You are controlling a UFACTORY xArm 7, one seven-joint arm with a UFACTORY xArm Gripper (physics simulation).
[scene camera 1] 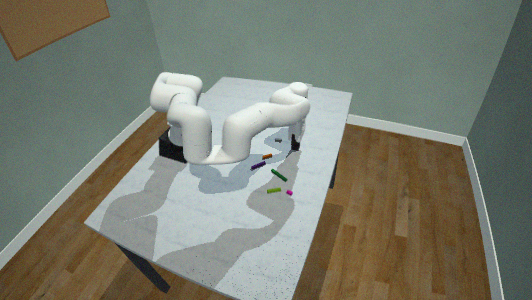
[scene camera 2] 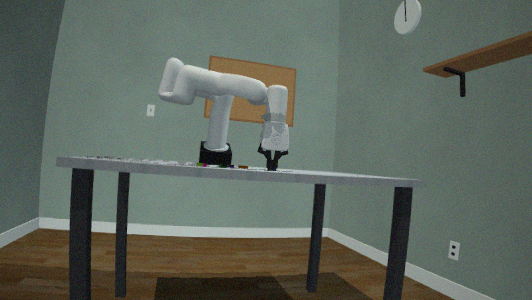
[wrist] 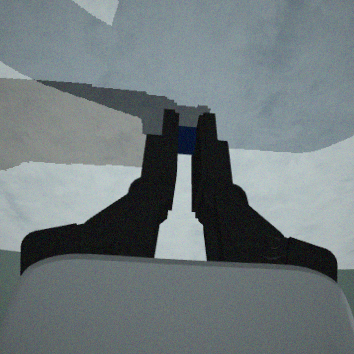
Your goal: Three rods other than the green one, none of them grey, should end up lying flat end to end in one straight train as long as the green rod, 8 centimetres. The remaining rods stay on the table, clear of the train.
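Seen in the pictures: gripper, fingertip midpoint: (scene camera 1: 295, 148) (scene camera 2: 271, 170) (wrist: 185, 132); arm's base, origin of the base link: (scene camera 2: 215, 147).
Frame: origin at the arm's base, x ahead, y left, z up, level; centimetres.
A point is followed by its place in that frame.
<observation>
My gripper (scene camera 1: 294, 148) @(x 42.2, y 24.2, z -8.7 cm) (scene camera 2: 271, 168) @(x 42.2, y 24.2, z -8.7 cm) (wrist: 185, 132) @(x 42.2, y 24.2, z -8.7 cm) is low at the table top, shut on a small blue rod (wrist: 188, 140) @(x 41.9, y 24.2, z -7.8 cm), which shows between the fingertips in the wrist view. In scene camera 1, a short grey rod (scene camera 1: 278, 140) @(x 33.3, y 24.9, z -8.1 cm) lies left of the gripper. An orange rod (scene camera 1: 267, 156) @(x 34.8, y 13.7, z -8.0 cm) (scene camera 2: 243, 167) @(x 35.2, y 14.0, z -8.4 cm) and a purple rod (scene camera 1: 258, 165) @(x 34.5, y 7.4, z -8.0 cm) lie close to each other. The long green rod (scene camera 1: 279, 175) @(x 44.7, y 6.6, z -7.9 cm) lies right of the purple one. A lime rod (scene camera 1: 274, 190) @(x 47.0, y -0.7, z -8.0 cm) and a short magenta rod (scene camera 1: 289, 192) @(x 52.3, y 1.0, z -7.8 cm) lie nearest that camera, with a gap between them. The blue rod is hidden in scene camera 1.
The robot's black base (scene camera 1: 171, 148) @(x 0.2, y -7.6, z -1.6 cm) (scene camera 2: 215, 154) @(x 6.4, y 0.6, z -3.8 cm) stands on the table (scene camera 1: 130, 185) @(x -7.1, y -29.5, z -8.8 cm) at its left side in scene camera 1. The arm reaches over the table above the rods. The table's right edge runs a little beyond the gripper and the magenta rod.
</observation>
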